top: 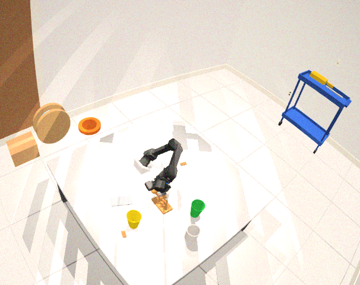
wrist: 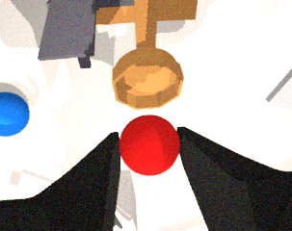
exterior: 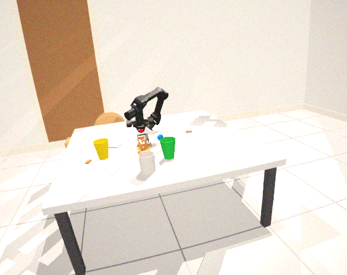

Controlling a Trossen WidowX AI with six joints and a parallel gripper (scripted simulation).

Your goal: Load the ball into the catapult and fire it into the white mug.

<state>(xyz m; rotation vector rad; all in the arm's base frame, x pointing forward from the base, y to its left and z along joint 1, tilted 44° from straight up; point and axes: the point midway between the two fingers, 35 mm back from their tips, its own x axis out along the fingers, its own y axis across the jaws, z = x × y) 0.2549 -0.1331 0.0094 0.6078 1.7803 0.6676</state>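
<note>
The red ball lies 1 cm above my gripper tip. From my gripper tip the other things lie so: blue ball 3 cm behind, 14 cm to the left, 7 cm below; grey sheet 7 cm behind, 23 cm to the right, 9 cm below; wooden catapult 7 cm ahead, 1 cm to the left, 4 cm below.
</note>
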